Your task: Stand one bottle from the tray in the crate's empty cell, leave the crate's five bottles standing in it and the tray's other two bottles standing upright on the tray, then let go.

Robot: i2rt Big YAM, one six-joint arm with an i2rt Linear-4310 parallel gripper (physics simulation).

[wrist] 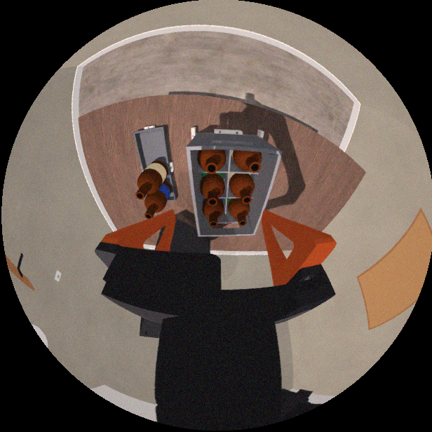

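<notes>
The grey crate (193, 200) stands near the middle of the wrist view. Brown bottles stand in its cells in two columns, a bottle in each: the far left one (211, 159), the far right one (246, 159) and several nearer ones. The grey tray (154, 142) lies left of the crate. A bottle with a cream label (151, 178) and a bottle with a blue label (156, 201) stand upright at its near end. My gripper (218, 214) is open, its orange fingers wide apart and empty, high above and apart from the bottles. The bottles' bases are hidden.
White brackets (228, 132) stand by the crate's far side. A small white bracket (171, 167) is at the tray's right side. The wooden table top (110, 150) has a white-rimmed grey surface behind it. The arm's shadow falls right of the crate.
</notes>
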